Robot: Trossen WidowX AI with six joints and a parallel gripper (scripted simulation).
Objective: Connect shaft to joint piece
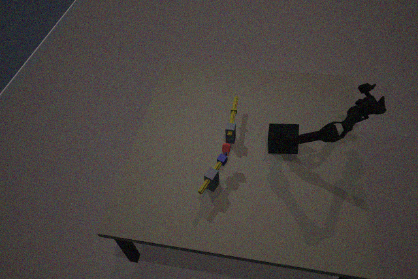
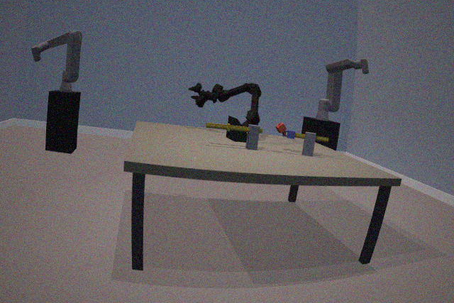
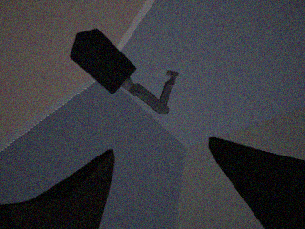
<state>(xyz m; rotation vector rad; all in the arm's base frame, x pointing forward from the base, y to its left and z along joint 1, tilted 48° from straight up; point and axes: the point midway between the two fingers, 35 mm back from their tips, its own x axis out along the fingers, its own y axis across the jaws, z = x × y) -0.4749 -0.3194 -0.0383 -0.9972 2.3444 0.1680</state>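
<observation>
Right now my gripper tip is 790 mm short of the red square joint piece, 410 mm to the right of it and 110 mm above it.
</observation>
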